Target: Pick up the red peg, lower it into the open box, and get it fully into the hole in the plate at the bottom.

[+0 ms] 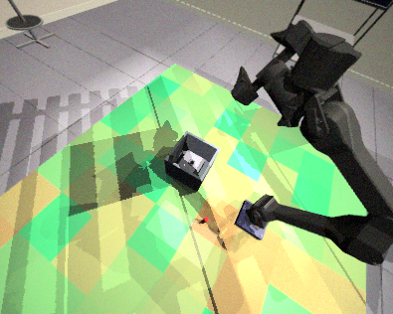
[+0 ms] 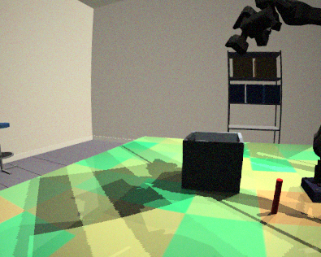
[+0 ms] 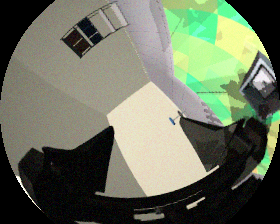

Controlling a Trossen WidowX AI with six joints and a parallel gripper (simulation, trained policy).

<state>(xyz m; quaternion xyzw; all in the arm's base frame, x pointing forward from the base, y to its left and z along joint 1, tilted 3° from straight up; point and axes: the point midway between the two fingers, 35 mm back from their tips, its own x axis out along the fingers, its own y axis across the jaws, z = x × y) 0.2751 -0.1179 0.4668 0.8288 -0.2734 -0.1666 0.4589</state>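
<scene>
Now: gripper tip 18 cm past the red peg, 30 cm to the right of it and 44 cm above it.
</scene>
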